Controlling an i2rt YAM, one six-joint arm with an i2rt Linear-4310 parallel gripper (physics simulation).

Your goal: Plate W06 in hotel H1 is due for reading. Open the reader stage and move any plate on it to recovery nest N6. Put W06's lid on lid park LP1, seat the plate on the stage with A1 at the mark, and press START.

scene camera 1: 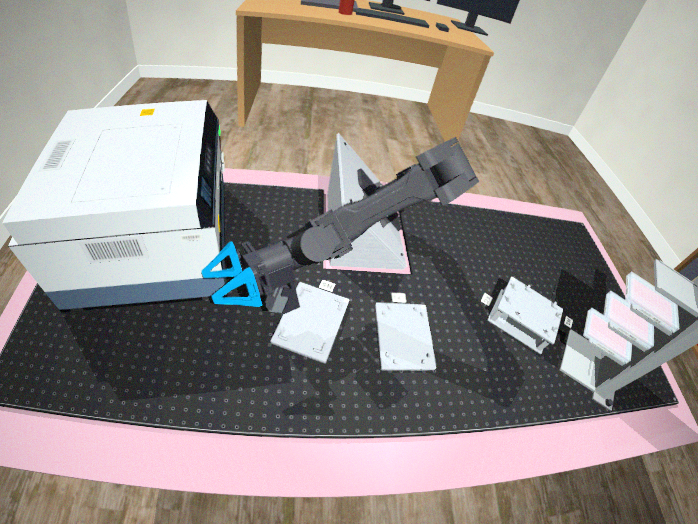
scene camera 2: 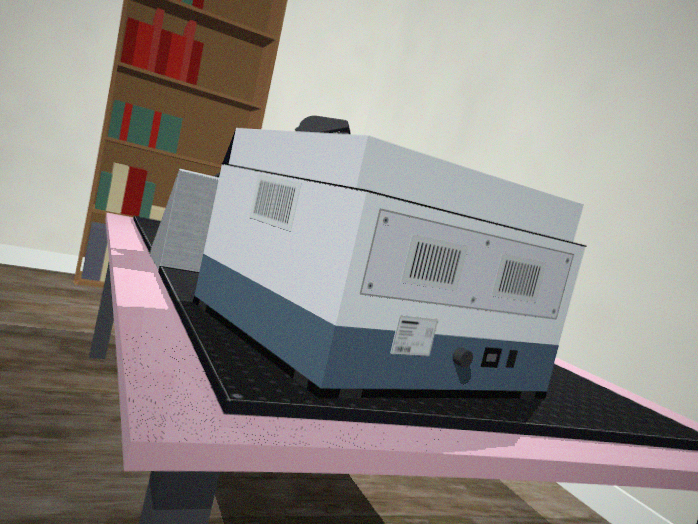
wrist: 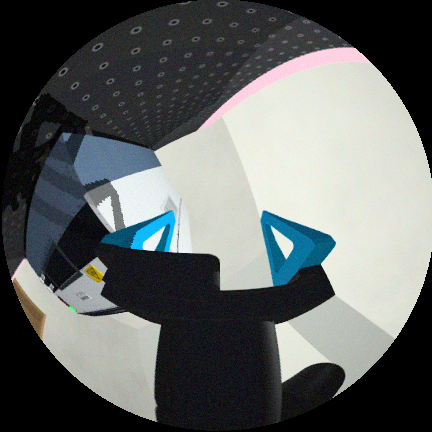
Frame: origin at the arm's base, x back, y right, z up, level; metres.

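Seen in the pictures: gripper, between the fingertips: (scene camera 1: pixel 207 286) (wrist: pixel 217 214).
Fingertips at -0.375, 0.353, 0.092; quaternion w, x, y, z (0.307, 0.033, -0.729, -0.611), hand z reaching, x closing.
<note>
Pixels of each thing's top centre, then the offset from my fingertips to it, as dx, dy, dz. "*": a spot on its surface instead. Level surfaces: height alone.
- reader, centre of its top: (scene camera 2: pixel 401 165) (scene camera 1: pixel 121 147) (wrist: pixel 138 262) +0.238, +0.226, +0.111
- hotel rack, a spot on its surface: (scene camera 1: pixel 648 350) * -0.115, -0.897, +0.017
- pink table, height of its surface: dz -0.181
The reader (scene camera 1: pixel 124 180) (scene camera 2: pixel 281 236) (wrist: pixel 137 187) is a white and blue box at the left in scene camera 1. No extended stage shows; START cannot be made out. My gripper (scene camera 1: pixel 208 286) (wrist: pixel 217 214) has blue fingers spread wide and empty, beside the reader's lower front corner. In the wrist view the reader is left of and behind the left finger. At the far right, a hotel rack (scene camera 1: pixel 648 350) holds pink-topped plates (scene camera 1: pixel 607 336) (scene camera 1: pixel 628 320) (scene camera 1: pixel 652 302); W06 cannot be told apart. Two low white fixtures (scene camera 1: pixel 311 327) (scene camera 1: pixel 405 341) and a raised one (scene camera 1: pixel 529 309) have unreadable labels.
The arm stretches over a grey wedge-shaped stand (scene camera 1: pixel 366 253) behind the low fixtures. A black perforated board (scene camera 1: pixel 197 389) (scene camera 2: pixel 228 403) (wrist: pixel 150 55) lies on the pink table (scene camera 1: pixel 338 468) (scene camera 2: pixel 146 389). A wooden desk (scene camera 1: pixel 360 47) and a bookshelf (scene camera 2: pixel 267 70) stand in the background.
</note>
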